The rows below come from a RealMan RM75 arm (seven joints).
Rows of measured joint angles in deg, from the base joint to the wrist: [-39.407, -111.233, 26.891, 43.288, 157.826, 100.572, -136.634]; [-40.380, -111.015, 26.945, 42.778, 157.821, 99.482, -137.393]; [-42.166, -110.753, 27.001, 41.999, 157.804, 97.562, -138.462]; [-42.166, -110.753, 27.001, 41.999, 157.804, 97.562, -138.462]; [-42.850, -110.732, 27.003, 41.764, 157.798, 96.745, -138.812]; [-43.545, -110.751, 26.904, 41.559, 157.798, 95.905, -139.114]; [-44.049, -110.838, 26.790, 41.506, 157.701, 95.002, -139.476]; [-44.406, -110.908, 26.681, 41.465, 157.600, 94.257, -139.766]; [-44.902, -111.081, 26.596, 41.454, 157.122, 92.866, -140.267]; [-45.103, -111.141, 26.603, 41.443, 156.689, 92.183, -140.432]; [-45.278, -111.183, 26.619, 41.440, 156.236, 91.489, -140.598]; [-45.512, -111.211, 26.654, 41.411, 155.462, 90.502, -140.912]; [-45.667, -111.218, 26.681, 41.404, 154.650, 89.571, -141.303]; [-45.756, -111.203, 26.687, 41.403, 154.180, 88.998, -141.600]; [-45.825, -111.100, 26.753, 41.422, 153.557, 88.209, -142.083]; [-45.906, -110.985, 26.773, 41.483, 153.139, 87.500, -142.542]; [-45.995, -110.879, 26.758, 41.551, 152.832, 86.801, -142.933]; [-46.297, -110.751, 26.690, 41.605, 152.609, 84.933, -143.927]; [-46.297, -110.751, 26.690, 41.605, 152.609, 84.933, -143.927]
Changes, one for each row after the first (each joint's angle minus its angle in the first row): [-0.973, 0.218, 0.054, -0.510, -0.005, -1.090, -0.759]; [-2.759, 0.480, 0.110, -1.289, -0.022, -3.010, -1.828]; [-2.759, 0.480, 0.110, -1.289, -0.022, -3.010, -1.828]; [-3.443, 0.501, 0.112, -1.524, -0.028, -3.827, -2.178]; [-4.138, 0.482, 0.013, -1.729, -0.028, -4.667, -2.480]; [-4.642, 0.395, -0.101, -1.782, -0.125, -5.570, -2.842]; [-4.999, 0.325, -0.210, -1.823, -0.226, -6.315, -3.132]; [-5.495, 0.152, -0.295, -1.834, -0.704, -7.706, -3.633]; [-5.696, 0.092, -0.288, -1.845, -1.137, -8.389, -3.798]; [-5.871, 0.050, -0.272, -1.848, -1.590, -9.083, -3.964]; [-6.105, 0.022, -0.237, -1.877, -2.364, -10.070, -4.278]; [-6.260, 0.015, -0.210, -1.884, -3.176, -11.001, -4.669]; [-6.349, 0.030, -0.204, -1.885, -3.646, -11.574, -4.966]; [-6.418, 0.133, -0.138, -1.866, -4.269, -12.363, -5.449]; [-6.499, 0.248, -0.118, -1.805, -4.687, -13.072, -5.908]; [-6.588, 0.354, -0.133, -1.737, -4.994, -13.771, -6.299]; [-6.890, 0.482, -0.201, -1.683, -5.217, -15.639, -7.293]; [-6.890, 0.482, -0.201, -1.683, -5.217, -15.639, -7.293]
